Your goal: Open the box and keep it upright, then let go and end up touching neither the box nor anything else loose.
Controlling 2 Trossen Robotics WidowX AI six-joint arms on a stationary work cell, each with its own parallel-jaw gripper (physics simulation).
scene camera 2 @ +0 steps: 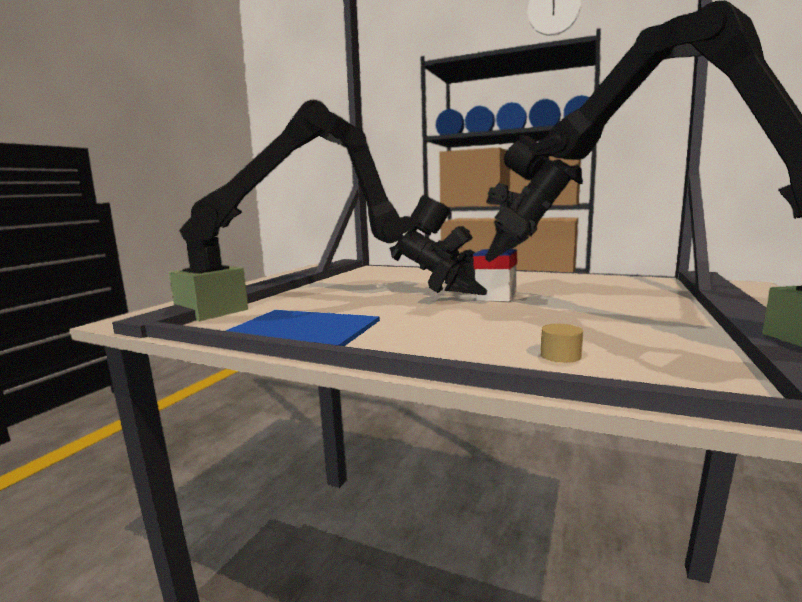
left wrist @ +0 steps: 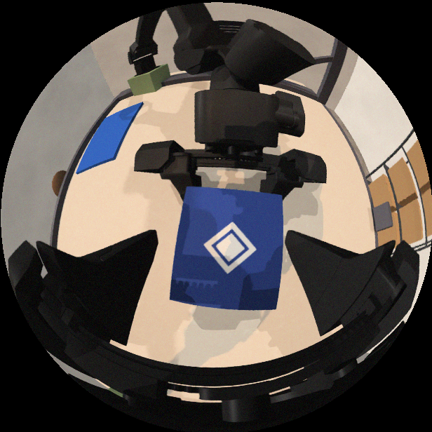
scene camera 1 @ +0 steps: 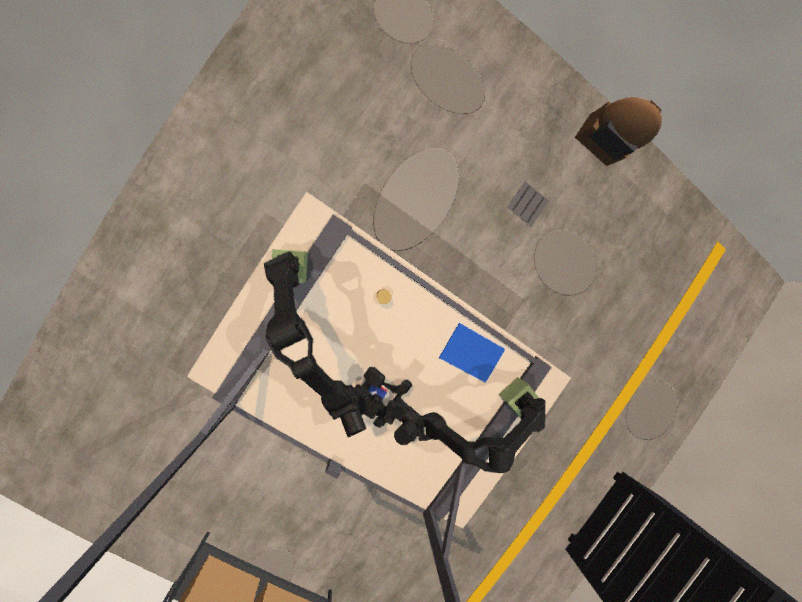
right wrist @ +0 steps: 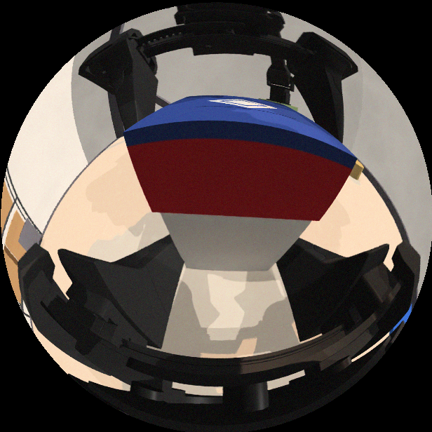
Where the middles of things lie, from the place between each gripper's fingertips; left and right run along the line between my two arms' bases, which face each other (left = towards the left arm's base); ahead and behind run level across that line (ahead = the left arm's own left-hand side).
The white box (scene camera 2: 500,284) is 10 mm to the left of my right hand and 30 mm above it. Round my right hand: lid (right wrist: 230,155): 10 mm to the left, 60 mm above; then gold cylinder (scene camera 2: 562,343): 300 mm ahead, 140 mm to the left; then flat blue mat (scene camera 2: 328,328): 280 mm ahead, 250 mm to the right, 10 mm below.
My left gripper is now 1 cm to the right of the lid. Round my left hand: gold cylinder: 29 cm ahead, 14 cm to the left, 6 cm below; flat blue mat: 28 cm ahead, 26 cm to the right, 8 cm below; white box: 1 cm to the left, 3 cm below.
